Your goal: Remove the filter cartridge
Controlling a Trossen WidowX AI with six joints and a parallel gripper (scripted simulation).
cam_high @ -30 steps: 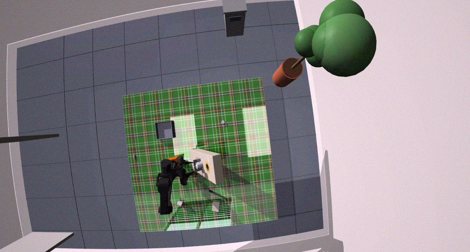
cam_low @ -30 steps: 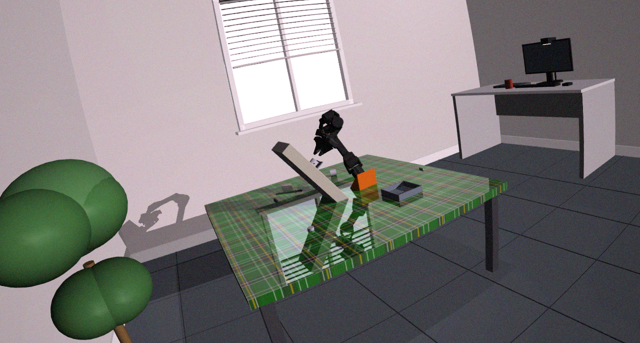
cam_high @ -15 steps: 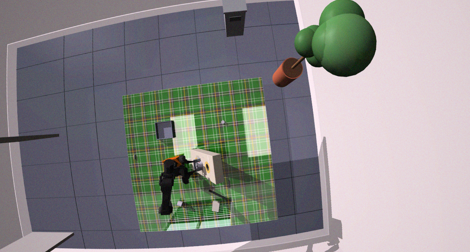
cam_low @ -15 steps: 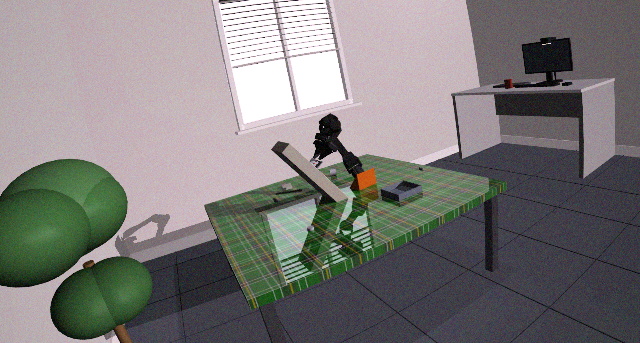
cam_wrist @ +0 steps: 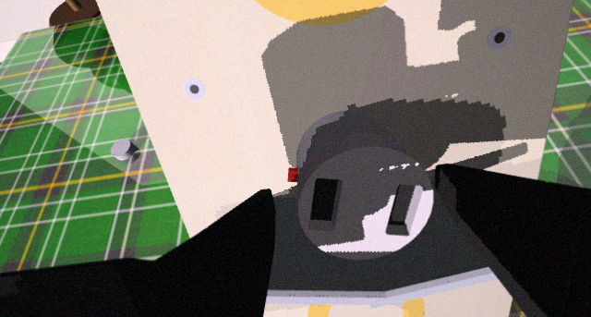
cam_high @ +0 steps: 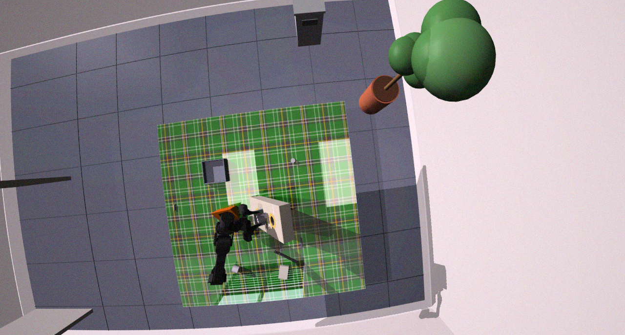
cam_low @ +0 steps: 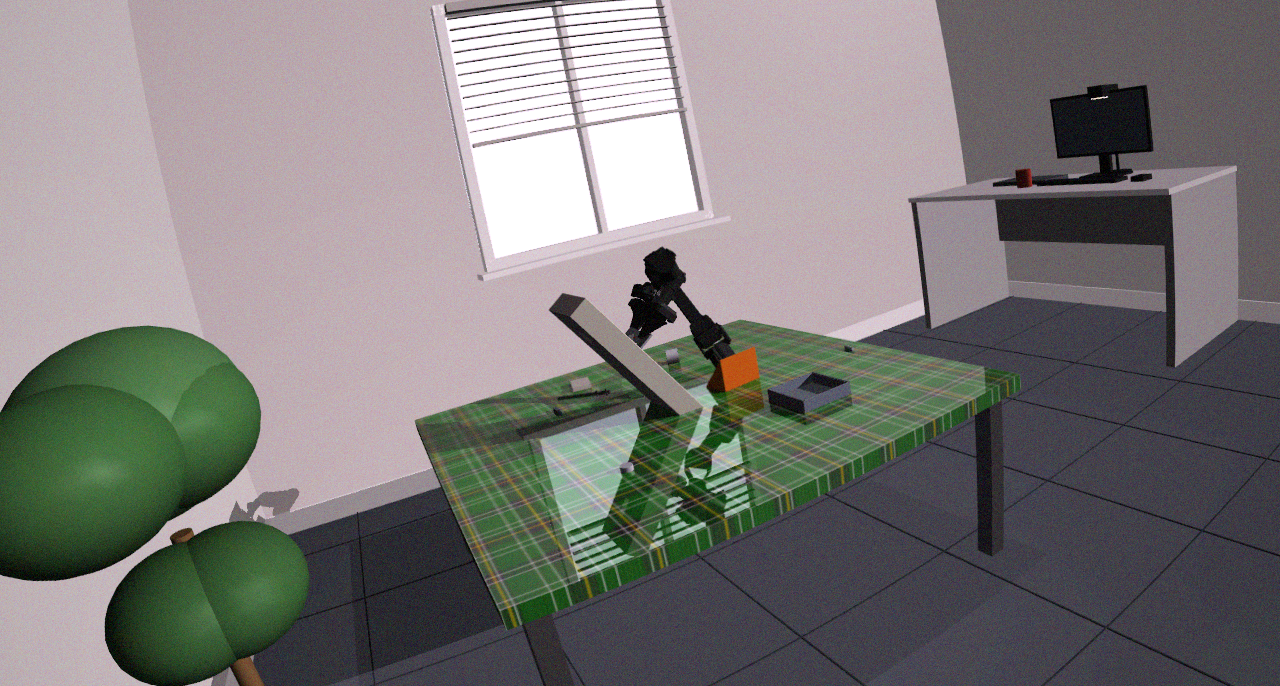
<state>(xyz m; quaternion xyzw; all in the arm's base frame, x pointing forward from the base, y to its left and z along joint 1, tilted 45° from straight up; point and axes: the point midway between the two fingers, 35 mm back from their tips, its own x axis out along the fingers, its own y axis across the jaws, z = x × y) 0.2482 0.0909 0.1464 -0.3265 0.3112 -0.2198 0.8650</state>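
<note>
Now: the round filter cartridge right at my gripper tip. Round my gripper tip: grey tray: 33 cm to the left, 27 cm behind, 21 cm below.
</note>
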